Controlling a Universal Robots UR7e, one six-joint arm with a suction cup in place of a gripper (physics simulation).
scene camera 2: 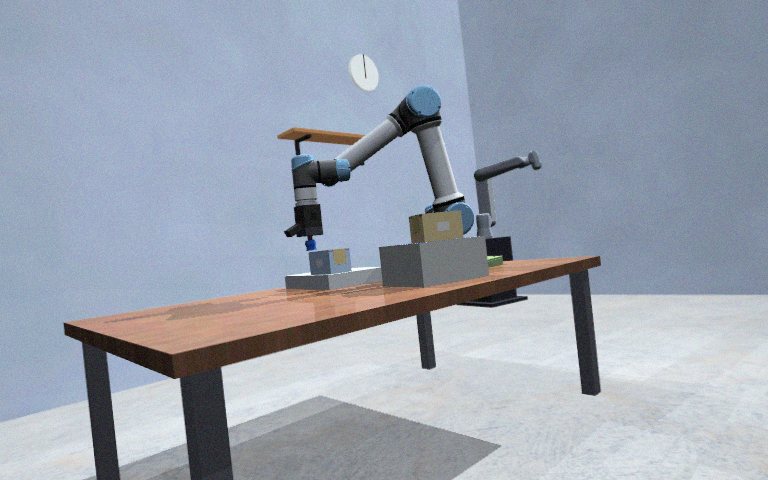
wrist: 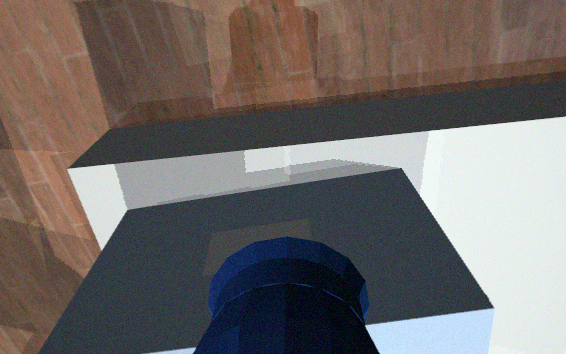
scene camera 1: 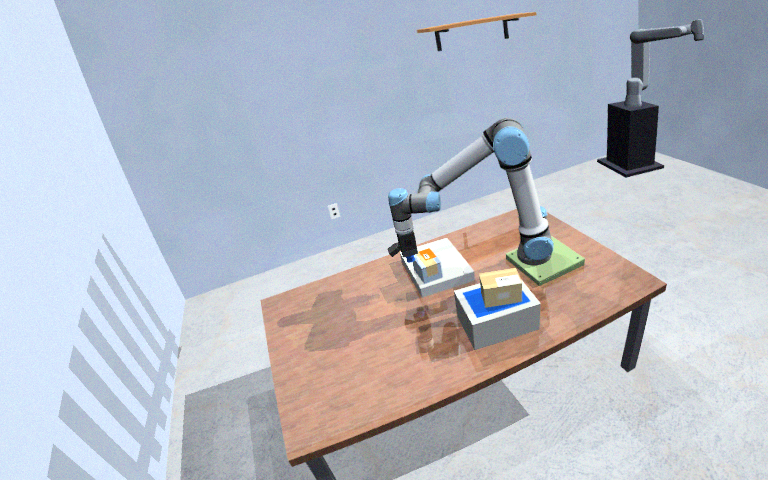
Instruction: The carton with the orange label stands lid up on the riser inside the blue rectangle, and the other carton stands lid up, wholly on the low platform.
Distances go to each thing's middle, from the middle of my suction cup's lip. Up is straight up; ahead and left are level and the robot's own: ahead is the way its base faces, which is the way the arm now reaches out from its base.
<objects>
My suction cup is now 120 mm above the low white platform [scene camera 1: 456, 271], 110 mm past it and 80 mm to the left of it. Round my suction cup: grey riser [scene camera 2: 425, 264]: 350 mm to the left, 240 mm behind, 90 mm below.
</objects>
